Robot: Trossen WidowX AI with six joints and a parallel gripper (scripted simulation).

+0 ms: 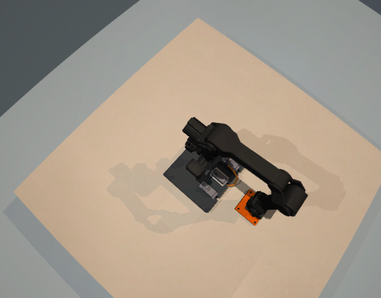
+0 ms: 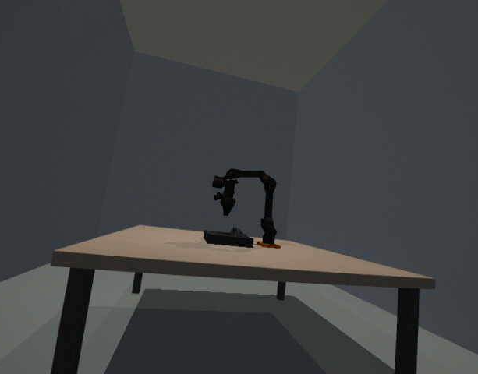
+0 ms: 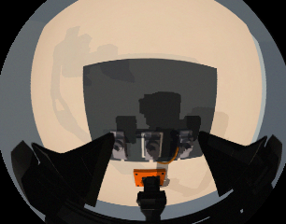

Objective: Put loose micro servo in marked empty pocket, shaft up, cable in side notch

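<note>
Right now my gripper tip is 130 mm above the deck and 20 mm short of it.
</note>
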